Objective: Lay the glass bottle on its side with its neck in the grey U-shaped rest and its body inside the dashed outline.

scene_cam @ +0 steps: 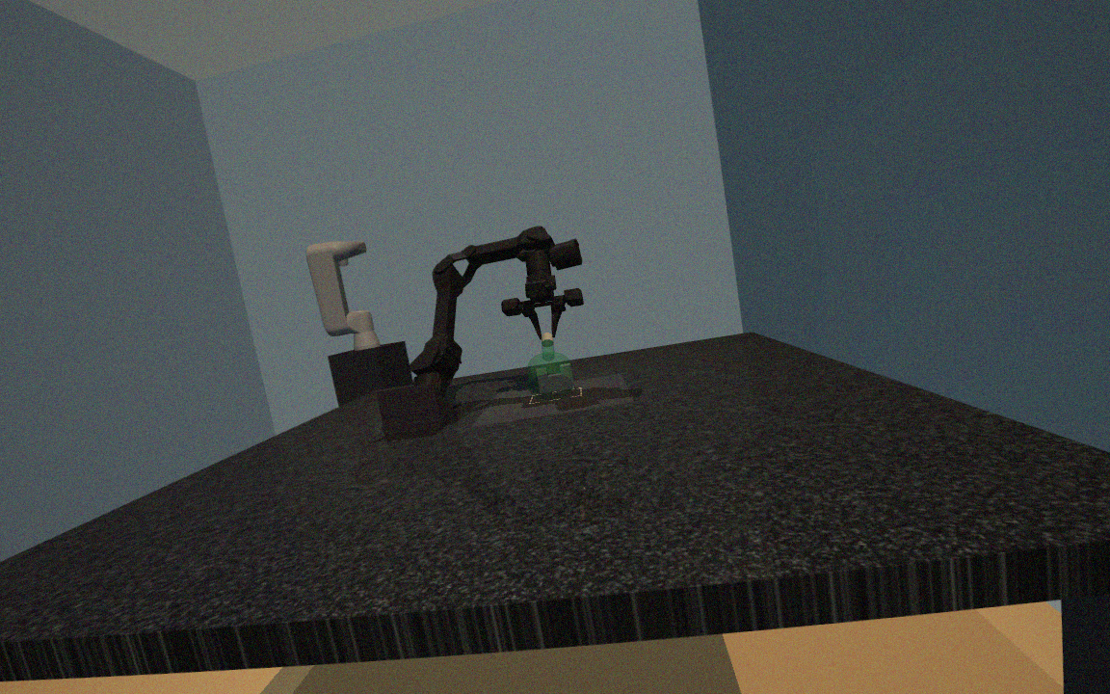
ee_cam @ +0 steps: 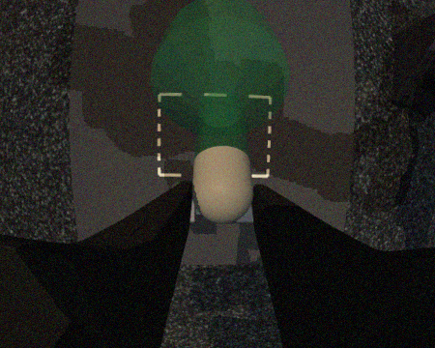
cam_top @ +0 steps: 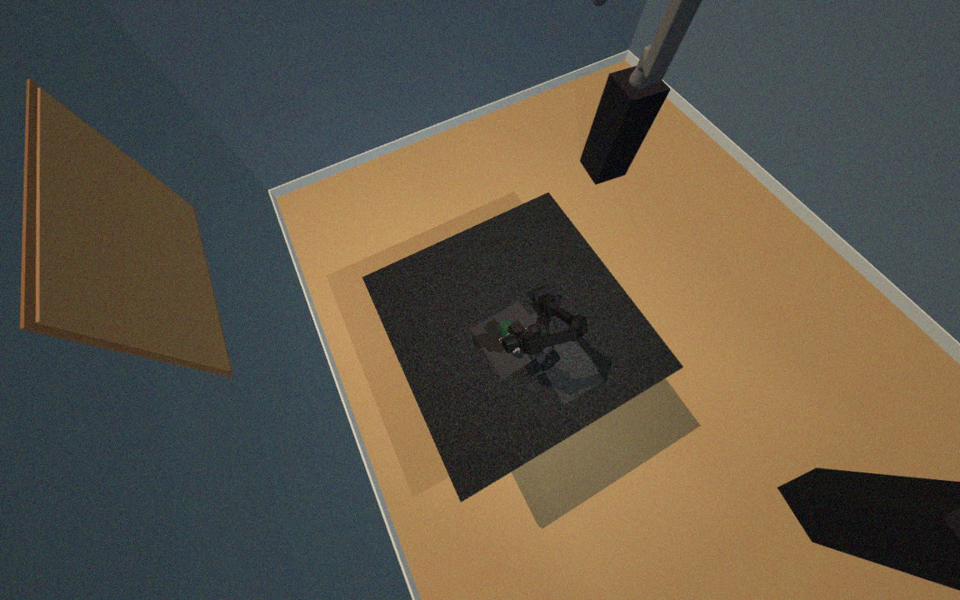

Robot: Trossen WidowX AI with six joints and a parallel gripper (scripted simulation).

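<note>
Now: gripper tip 10 mm short of the green glass bottle, 40 mm to the left of it and 40 mm above it. From my gripper tip the other things lie so: grey mat: 10 mm ahead, 40 mm to the right, 130 mm below.
</note>
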